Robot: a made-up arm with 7 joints.
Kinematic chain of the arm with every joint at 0, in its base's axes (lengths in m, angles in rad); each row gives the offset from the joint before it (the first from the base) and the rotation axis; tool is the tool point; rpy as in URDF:
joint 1: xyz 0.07 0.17 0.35 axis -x
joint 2: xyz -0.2 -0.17 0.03 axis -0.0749 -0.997 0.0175
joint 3: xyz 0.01 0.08 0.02 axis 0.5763 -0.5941 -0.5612
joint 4: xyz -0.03 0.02 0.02 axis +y
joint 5: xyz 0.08 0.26 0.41 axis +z
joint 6: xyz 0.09 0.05 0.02 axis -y
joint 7: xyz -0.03 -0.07 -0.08 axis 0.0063 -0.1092 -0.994
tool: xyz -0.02 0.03 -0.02 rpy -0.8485 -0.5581 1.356
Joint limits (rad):
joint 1: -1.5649..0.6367
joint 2: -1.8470..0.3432
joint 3: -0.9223..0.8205
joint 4: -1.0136..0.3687
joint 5: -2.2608..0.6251
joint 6: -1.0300..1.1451
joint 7: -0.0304..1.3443
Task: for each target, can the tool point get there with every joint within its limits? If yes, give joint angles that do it. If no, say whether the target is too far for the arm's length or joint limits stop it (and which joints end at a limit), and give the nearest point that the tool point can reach.
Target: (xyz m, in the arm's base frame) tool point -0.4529 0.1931 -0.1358
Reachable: no: joint limits stop it (at a limit: joint 1, joint 2, joint 4, joint 6, joint 7) | nearest point -0.1657 0.3547 0.0025 | short by 0.357 m
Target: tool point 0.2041 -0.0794 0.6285
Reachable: yes | joints -0.7980 -0.9664 0.4819 -0.5022 -0.3732 0.2263 1.2076
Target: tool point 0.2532 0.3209 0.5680
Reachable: yes | joints 0.1154 -1.6285 -0.1254 -0.8424 -1.4251 -0.3397 0.5854
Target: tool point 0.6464 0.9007 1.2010
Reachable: no: too far | nearest point 0.2322 0.5010 0.7627 | short by 0.724 m
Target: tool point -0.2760 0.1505 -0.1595
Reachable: no: joint limits stop it (at a limit: joint 1, joint 2, joint 4, joint 6, joint 7) | nearest point -0.0916 0.2745 -0.0430 | short by 0.251 m
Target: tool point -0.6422 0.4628 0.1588
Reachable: no: joint limits stop it (at a limit: joint 1, joint 2, joint 3, joint 4, joint 6, joint 7) | nearest point -0.5477 0.4530 0.3454 | short by 0.209 m
